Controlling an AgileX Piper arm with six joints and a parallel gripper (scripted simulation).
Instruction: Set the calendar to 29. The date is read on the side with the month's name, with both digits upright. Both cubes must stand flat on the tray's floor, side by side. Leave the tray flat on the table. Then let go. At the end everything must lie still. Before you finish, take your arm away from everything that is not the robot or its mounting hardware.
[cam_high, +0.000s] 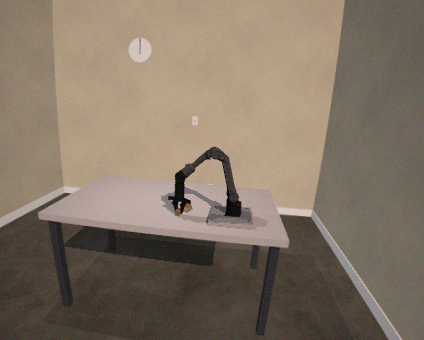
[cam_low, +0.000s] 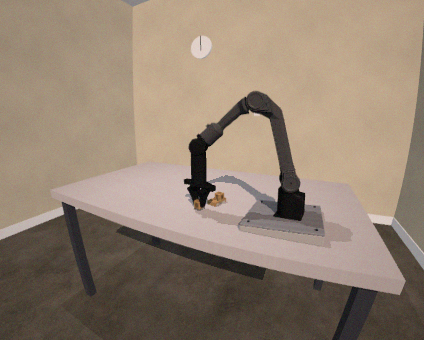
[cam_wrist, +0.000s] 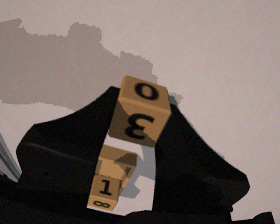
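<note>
Right now my hand is 10 cm to the left of the wooden tray, 2 cm past it and 2 cm above it. From my hand the other things lie so: wooden digit cube: right at my hand.
</note>
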